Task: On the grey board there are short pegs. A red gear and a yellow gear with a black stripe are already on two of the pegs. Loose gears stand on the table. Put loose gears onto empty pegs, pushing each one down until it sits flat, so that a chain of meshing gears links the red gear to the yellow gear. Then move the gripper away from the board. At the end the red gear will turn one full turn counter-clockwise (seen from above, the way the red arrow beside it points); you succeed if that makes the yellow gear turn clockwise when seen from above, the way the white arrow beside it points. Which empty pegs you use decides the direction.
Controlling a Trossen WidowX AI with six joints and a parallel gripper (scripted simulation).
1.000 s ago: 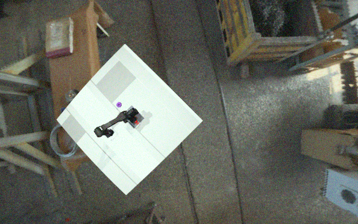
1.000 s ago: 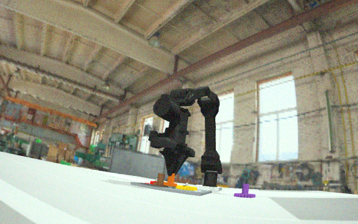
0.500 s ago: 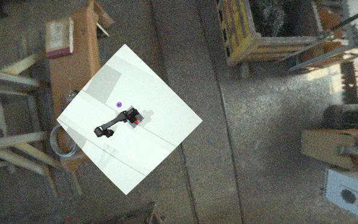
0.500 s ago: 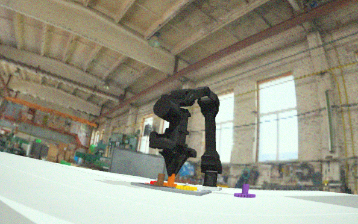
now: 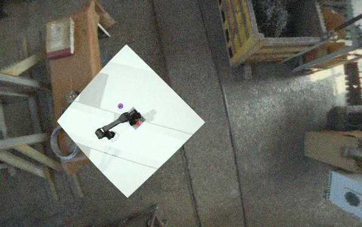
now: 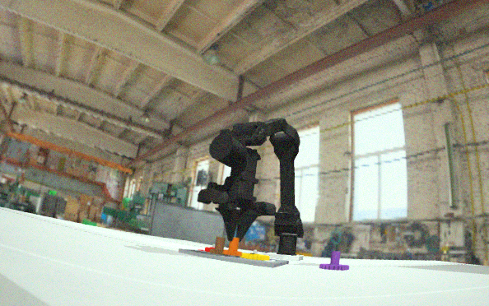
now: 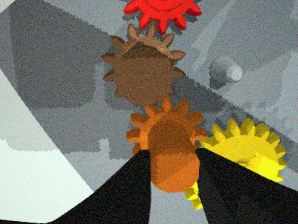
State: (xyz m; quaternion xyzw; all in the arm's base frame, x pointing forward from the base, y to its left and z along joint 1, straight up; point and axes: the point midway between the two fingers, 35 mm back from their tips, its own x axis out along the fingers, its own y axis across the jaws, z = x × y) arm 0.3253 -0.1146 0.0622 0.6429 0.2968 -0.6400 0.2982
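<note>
My gripper tip is now 10 mm above the orange gear. Also, from my gripper tip: brown gear 10 mm behind, 30 mm to the right, 20 mm below; board 20 mm behind, 10 mm to the left, 40 mm below; yellow gear 10 mm behind, 50 mm to the left, 30 mm below.
</note>
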